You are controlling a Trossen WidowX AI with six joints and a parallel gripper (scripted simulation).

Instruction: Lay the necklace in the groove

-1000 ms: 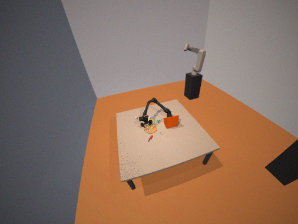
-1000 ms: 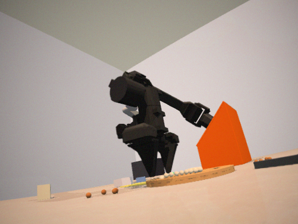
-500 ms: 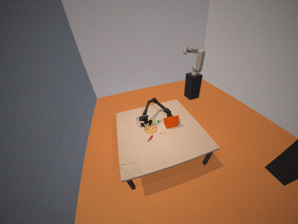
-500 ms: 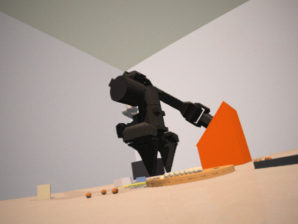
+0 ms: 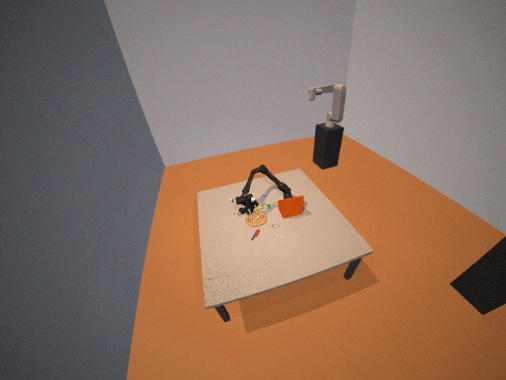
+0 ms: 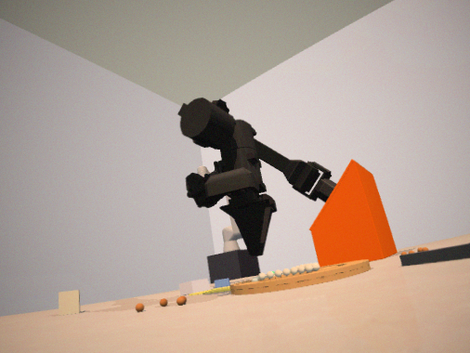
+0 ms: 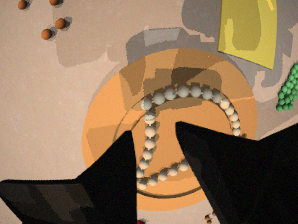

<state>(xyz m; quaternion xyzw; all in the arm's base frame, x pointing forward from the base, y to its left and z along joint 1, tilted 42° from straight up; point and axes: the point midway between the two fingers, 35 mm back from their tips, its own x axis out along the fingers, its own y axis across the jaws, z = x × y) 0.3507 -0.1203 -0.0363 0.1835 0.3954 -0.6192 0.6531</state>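
Now: the round wooden bead board 4 cm to the left of my gripper tip, 4 cm below it and 4 cm behind it. Round my gripper tip: tan cube (29 cm to the right, 12 cm ahead, 3 cm below); then yellow flat piece (13 cm to the right, 10 cm behind, 4 cm below); then red-handled tool (22 cm to the left, 4 cm below, 2 cm ahead).
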